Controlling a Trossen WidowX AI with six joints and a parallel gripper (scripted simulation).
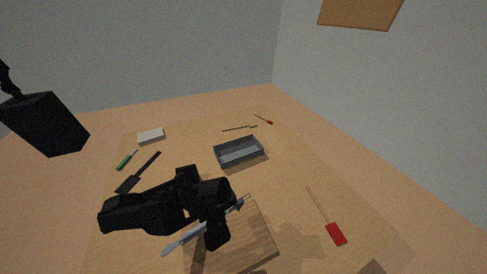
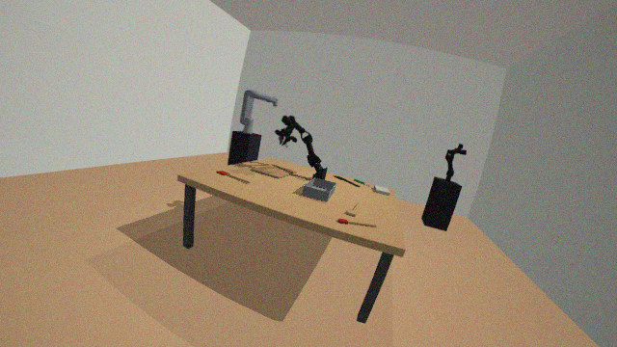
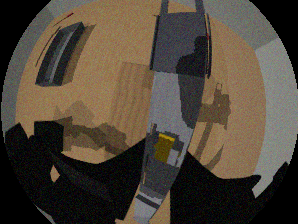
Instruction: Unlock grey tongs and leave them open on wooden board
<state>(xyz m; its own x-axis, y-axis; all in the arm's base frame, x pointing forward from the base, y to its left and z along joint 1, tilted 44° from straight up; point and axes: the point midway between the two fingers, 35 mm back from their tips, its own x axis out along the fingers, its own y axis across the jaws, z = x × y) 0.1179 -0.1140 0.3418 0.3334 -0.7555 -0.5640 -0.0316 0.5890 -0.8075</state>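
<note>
Now: gripper tip 40 mm below the yellow lock slider, 10 mm to the right of it and 10 mm short of it. Also, from my gripper tip: wooden board (210 mm below, 10 mm to the right, 10 mm behind); grey roasting tin (440 mm to the left, 220 mm ahead, 190 mm below); red-handled tool (460 mm ahead, 210 mm below, 110 mm to the right).
</note>
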